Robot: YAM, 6 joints.
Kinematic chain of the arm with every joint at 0, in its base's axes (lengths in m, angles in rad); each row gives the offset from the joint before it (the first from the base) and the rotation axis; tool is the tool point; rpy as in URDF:
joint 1: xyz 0 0 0.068 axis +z
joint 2: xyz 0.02 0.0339 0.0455 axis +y
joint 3: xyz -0.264 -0.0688 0 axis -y
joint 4: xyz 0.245 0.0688 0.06 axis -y
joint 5: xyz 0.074 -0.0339 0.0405 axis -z
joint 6: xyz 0.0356 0 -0.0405 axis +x
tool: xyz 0 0 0 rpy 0 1.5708 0
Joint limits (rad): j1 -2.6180..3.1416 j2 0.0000..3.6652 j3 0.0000..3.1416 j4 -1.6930..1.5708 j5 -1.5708..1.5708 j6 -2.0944..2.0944
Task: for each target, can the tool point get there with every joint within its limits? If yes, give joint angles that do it. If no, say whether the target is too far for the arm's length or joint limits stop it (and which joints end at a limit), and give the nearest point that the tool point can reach.
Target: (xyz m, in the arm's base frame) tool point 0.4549 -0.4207 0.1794
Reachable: yes | joints -0.7222 2.7981 2.6198 -0.1936 0.4339 -1.4874
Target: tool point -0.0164 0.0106 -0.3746
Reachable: no: joint limits stop it (at a limit: joint 2) | nearest point -0.0444 0.0287 -0.3228 | short by 0.062 m
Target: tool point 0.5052 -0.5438 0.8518
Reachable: no: too far | nearest point 0.3115 -0.3353 0.5609 | short by 0.407 m
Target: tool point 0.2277 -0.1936 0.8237
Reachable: no: too far | nearest point 0.1895 -0.1611 0.6960 | short by 0.137 m
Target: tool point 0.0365 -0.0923 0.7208
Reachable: yes | joints -1.4703 1.7055 2.8673 0.4330 -0.8642 1.1353
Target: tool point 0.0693 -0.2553 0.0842
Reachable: yes | joints -1.1801 1.8829 0.4202 0.9398 1.1980 -1.2920
